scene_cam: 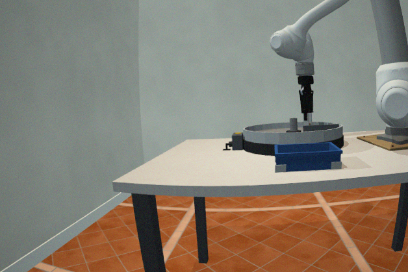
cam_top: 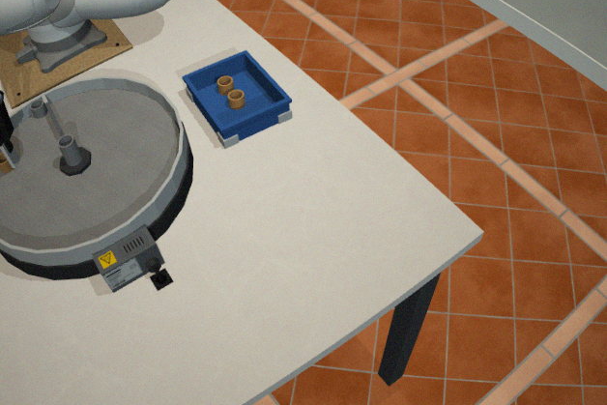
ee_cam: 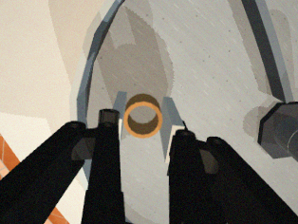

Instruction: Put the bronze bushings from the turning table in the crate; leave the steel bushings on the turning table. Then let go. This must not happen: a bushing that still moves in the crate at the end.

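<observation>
The crate is 140 mm ahead of my hand, 450 mm to the left of it and 70 mm below it.
</observation>
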